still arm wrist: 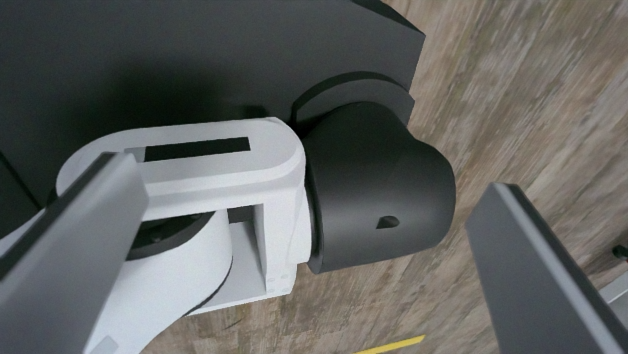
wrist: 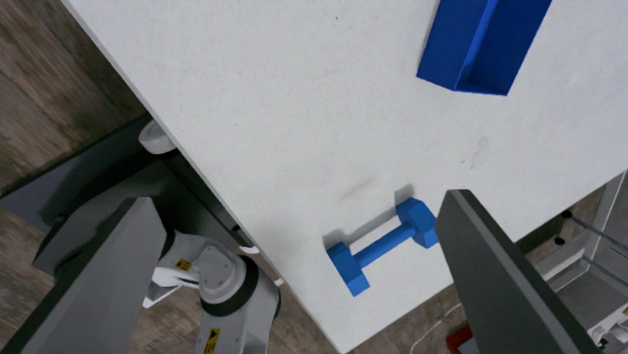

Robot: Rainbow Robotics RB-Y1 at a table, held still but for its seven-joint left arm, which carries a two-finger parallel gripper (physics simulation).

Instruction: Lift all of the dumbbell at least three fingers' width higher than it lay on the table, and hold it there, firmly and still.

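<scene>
A blue dumbbell (wrist: 384, 245) lies on the white table (wrist: 280, 100) in the wrist view, near the table's corner, with its shadow beside it. My gripper (wrist: 301, 195) is open, its two grey fingers wide apart. It hangs high above the table, and the dumbbell shows between and beyond the fingers, nearer the right one, not touched. In the still arm wrist view the other gripper's fingers stand apart in front of the robot's own body; the dumbbell does not show there.
A blue open box (wrist: 492, 47) stands on the table at the top right of the wrist view. The table's edges run along the left and the lower right. The robot's grey base and still arm (wrist: 240, 300) are beyond the left edge. A red object (wrist: 459, 339) is beyond the lower right edge.
</scene>
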